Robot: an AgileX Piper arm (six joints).
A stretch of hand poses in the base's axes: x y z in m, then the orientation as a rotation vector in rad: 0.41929 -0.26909 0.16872 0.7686 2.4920 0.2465; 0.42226 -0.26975 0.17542 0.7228 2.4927 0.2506; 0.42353 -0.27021 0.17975 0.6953 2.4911 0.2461; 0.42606 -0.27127 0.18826 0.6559 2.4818 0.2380; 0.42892 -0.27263 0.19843 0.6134 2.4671 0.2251; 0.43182 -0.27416 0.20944 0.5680 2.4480 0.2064; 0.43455 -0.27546 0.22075 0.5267 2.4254 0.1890; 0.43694 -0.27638 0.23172 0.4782 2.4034 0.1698; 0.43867 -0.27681 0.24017 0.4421 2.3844 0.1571; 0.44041 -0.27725 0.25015 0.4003 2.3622 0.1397; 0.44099 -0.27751 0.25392 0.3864 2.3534 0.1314; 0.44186 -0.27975 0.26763 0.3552 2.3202 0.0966; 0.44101 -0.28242 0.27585 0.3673 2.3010 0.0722; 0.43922 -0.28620 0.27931 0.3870 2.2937 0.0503; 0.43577 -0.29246 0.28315 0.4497 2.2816 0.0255; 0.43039 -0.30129 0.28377 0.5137 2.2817 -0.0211; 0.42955 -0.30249 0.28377 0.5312 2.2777 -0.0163; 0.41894 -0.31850 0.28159 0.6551 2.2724 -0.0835; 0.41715 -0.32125 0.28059 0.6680 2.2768 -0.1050; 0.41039 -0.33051 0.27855 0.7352 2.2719 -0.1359; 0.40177 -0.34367 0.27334 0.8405 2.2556 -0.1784
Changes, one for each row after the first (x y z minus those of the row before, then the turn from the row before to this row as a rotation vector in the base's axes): 0.00297 -0.00066 0.00670 -0.0089 -0.0131 0.0312; 0.00127 -0.00046 0.00433 -0.0105 -0.0086 0.0169; 0.00253 -0.00106 0.00851 -0.0171 -0.0183 0.0222; 0.00286 -0.00136 0.01017 -0.0220 -0.0232 0.0222; 0.00290 -0.00153 0.01101 -0.0276 -0.0270 0.0222; 0.00273 -0.00130 0.01131 -0.0261 -0.0290 0.0193; 0.00239 -0.00092 0.01097 -0.0295 -0.0292 0.0244; 0.00173 -0.00043 0.00845 -0.0212 -0.0240 0.0183; 0.00174 -0.00044 0.00998 -0.0267 -0.0273 0.0208; 0.00058 -0.00026 0.00377 -0.0108 -0.0101 0.0060; 0.00087 -0.00224 0.01371 -0.0372 -0.0343 0.0069; -0.00085 -0.00267 0.00822 -0.0152 -0.0151 -0.0187; -0.00179 -0.00378 0.00346 -0.0099 -0.0024 -0.0218; -0.00345 -0.00626 0.00384 0.0020 -0.0005 -0.0540; -0.00538 -0.00883 0.00062 -0.0113 0.0160 -0.0598; -0.00084 -0.00120 0.00000 0.0087 -0.0021 -0.0115; -0.01061 -0.01601 -0.00218 -0.0049 0.0274 -0.1085; -0.00179 -0.00275 -0.00100 -0.0093 0.0111 -0.0146; -0.00676 -0.00926 -0.00204 0.0013 0.0140 -0.0570; -0.00862 -0.01316 -0.00521 0.0049 0.0154 -0.0887
